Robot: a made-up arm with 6 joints.
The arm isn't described. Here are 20 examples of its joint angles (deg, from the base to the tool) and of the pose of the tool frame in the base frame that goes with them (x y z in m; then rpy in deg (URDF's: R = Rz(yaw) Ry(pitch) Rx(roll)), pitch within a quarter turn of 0, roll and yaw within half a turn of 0).
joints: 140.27 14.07 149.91 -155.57 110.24 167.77
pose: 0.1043 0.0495 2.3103 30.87 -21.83 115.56
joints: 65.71 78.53 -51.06 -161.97 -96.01 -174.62
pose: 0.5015 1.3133 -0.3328 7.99 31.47 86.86
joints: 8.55 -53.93 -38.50 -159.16 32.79 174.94
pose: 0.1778 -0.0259 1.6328 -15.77 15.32 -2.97
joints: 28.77 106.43 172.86 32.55 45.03 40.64
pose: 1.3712 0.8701 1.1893 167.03 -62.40 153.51
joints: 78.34 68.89 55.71 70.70 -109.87 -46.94
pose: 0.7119 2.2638 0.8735 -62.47 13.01 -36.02
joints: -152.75 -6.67 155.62 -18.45 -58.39 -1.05
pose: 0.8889 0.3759 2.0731 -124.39 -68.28 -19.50
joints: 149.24 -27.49 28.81 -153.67 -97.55 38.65
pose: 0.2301 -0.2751 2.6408 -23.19 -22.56 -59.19
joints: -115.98 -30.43 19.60 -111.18 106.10 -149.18
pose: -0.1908 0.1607 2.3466 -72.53 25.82 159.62
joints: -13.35 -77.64 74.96 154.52 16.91 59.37
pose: -2.1973 0.5562 1.0808 -28.26 -42.33 156.90
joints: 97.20 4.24 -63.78 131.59 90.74 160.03
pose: -0.2920 0.7004 0.9628 -176.77 13.68 -133.12
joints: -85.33 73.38 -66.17 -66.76 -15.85 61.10
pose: 0.1325 -0.7893 -0.1359 175.22 32.83 77.29
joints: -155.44 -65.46 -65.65 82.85 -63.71 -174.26
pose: -0.0961 0.2202 1.1937 87.27 6.49 141.01
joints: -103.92 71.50 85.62 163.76 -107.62 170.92
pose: -0.6063 -2.1471 1.5276 161.28 -54.45 103.36
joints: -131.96 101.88 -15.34 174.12 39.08 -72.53
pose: -0.7461 -0.8559 -0.9276 75.47 23.79 43.99
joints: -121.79 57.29 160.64 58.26 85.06 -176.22
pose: -0.2222 -0.7927 1.9785 -15.11 2.13 0.23
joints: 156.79 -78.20 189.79 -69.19 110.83 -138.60
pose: 0.8559 -0.1103 -0.1511 136.60 -20.10 88.30
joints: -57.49 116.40 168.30 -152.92 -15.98 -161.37
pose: 1.0734 -1.6212 0.9053 -60.67 -65.20 -40.11
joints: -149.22 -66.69 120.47 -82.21 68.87 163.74
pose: 1.6168 1.2535 0.5413 110.20 9.81 100.48
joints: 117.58 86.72 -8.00 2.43 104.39 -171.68
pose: -0.9576 1.8093 -0.4125 171.88 -9.67 119.97
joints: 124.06 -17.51 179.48 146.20 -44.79 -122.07
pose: 0.7273 -0.8869 1.0105 178.12 50.11 -18.27
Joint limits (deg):
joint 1: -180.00..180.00
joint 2: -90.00..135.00
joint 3: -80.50..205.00
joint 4: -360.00..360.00
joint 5: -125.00..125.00
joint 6: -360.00..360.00
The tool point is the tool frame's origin. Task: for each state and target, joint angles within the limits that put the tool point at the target. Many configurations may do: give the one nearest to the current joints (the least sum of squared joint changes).
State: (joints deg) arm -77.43 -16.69 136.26 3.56 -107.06 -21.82
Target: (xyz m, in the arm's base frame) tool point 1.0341 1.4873 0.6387
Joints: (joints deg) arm -124.30 -63.45 143.48 -3.50 -99.42 -21.82
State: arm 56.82 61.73 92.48 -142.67 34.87 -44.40
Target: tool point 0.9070 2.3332 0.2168
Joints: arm 71.38 76.41 45.03 -150.29 59.02 -44.40
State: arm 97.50 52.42 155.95 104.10 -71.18 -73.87
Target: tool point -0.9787 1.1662 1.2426
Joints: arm 139.67 96.78 173.43 107.20 -82.22 -73.87
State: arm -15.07 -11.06 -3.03 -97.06 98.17 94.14
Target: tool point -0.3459 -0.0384 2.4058
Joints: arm -43.29 -33.50 19.34 -88.94 100.84 94.14
